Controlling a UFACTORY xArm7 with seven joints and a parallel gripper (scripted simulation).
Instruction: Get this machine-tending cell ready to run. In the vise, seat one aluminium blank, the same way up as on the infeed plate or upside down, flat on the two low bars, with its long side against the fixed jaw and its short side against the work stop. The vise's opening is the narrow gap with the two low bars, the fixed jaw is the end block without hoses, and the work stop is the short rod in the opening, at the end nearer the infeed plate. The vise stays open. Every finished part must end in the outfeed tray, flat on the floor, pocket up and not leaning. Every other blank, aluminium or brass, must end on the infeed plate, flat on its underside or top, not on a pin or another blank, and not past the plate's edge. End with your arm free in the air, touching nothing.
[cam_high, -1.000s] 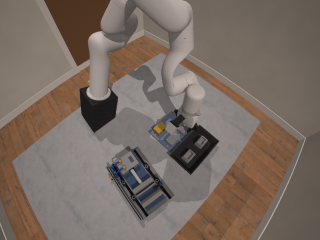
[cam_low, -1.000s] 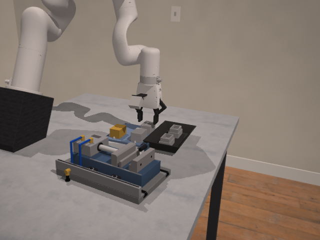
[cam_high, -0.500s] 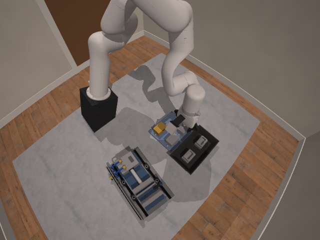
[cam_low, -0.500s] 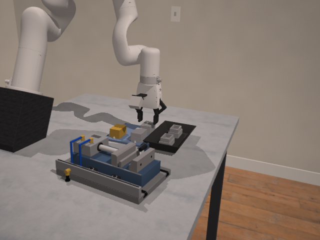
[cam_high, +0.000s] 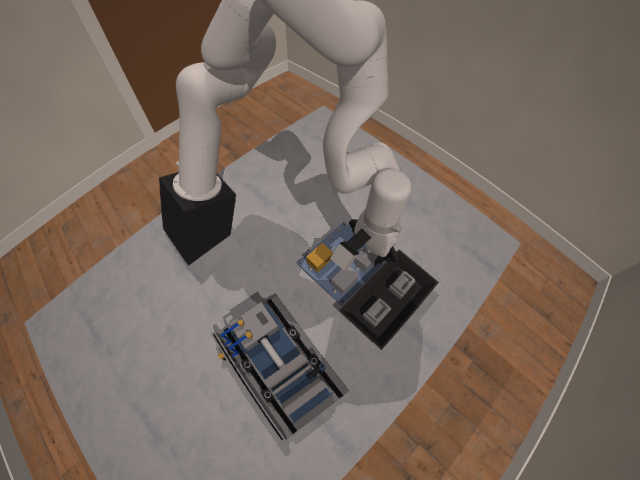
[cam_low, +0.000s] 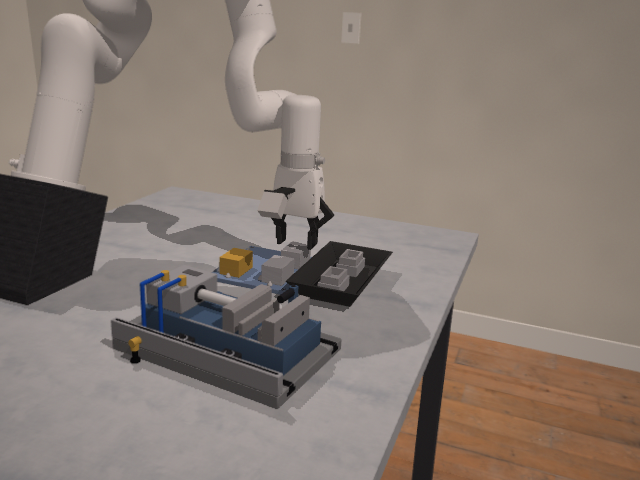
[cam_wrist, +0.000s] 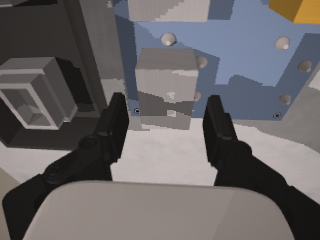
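The piston rod lies 2 cm ahead of my hand, 35 cm to the right of it and 1 cm above it. Round my hand: grey rail: 2 cm ahead, 45 cm to the right, 3 cm below; then vise bed: 4 cm ahead, 35 cm to the right, 3 cm below; then brass blank: 9 cm behind, 9 cm to the right, 4 cm below.
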